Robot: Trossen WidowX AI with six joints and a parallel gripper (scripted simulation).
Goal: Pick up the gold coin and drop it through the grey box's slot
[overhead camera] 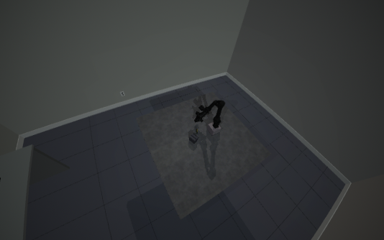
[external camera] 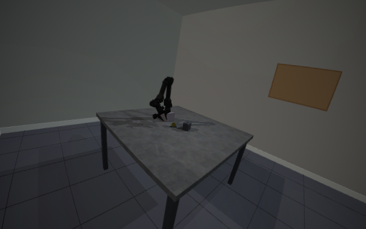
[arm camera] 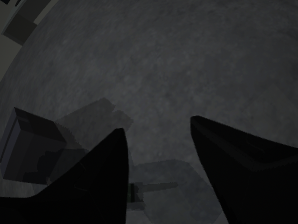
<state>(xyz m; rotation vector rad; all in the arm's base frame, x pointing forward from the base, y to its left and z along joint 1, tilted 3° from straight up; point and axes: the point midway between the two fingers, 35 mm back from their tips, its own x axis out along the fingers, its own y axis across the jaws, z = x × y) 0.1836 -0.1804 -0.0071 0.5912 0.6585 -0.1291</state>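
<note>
Now: the gold coin 11 cm to the left of my gripper tip, 6 cm below it and 1 cm ahead of it.
</note>
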